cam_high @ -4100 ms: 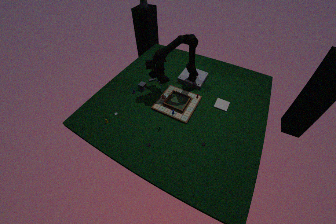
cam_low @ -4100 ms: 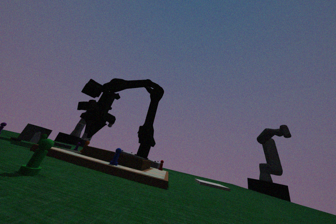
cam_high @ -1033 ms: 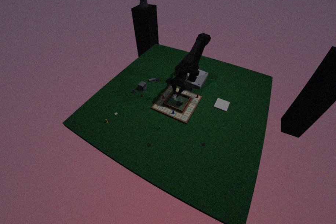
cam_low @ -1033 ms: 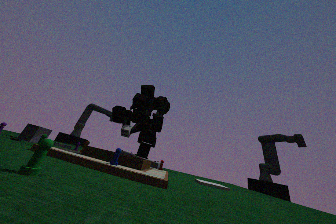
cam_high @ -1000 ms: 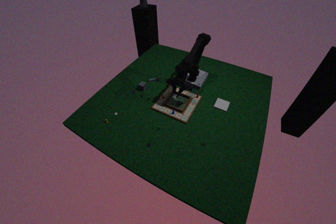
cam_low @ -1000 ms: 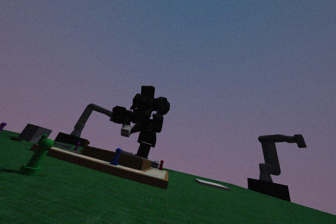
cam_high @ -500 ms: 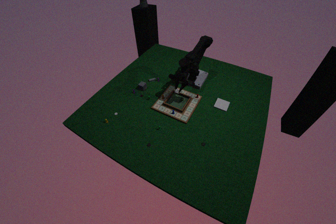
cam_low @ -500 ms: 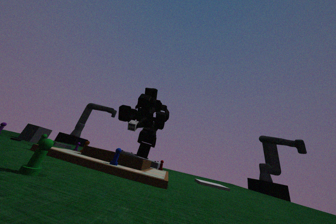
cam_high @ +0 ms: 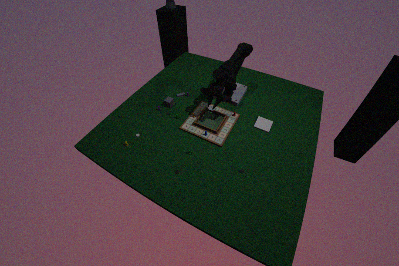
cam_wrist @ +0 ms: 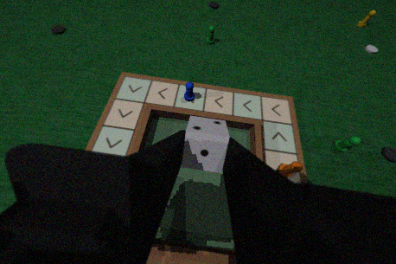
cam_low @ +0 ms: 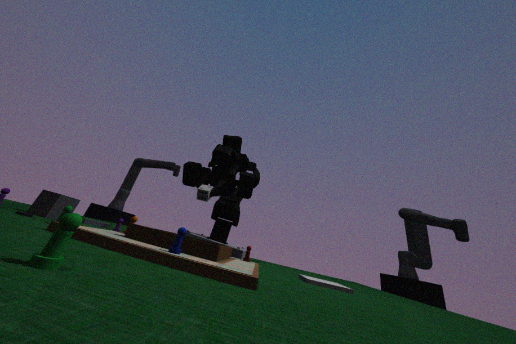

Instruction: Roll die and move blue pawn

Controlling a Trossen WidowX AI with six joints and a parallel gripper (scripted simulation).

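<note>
The white die is right at my gripper tip. The rest, counted from my gripper tip: blue pawn (11 cm ahead, 10 cm below, 2 cm to the left); then green tray (12 cm below); then orange pawn (11 cm to the right, 10 cm below, 1 cm ahead).
</note>
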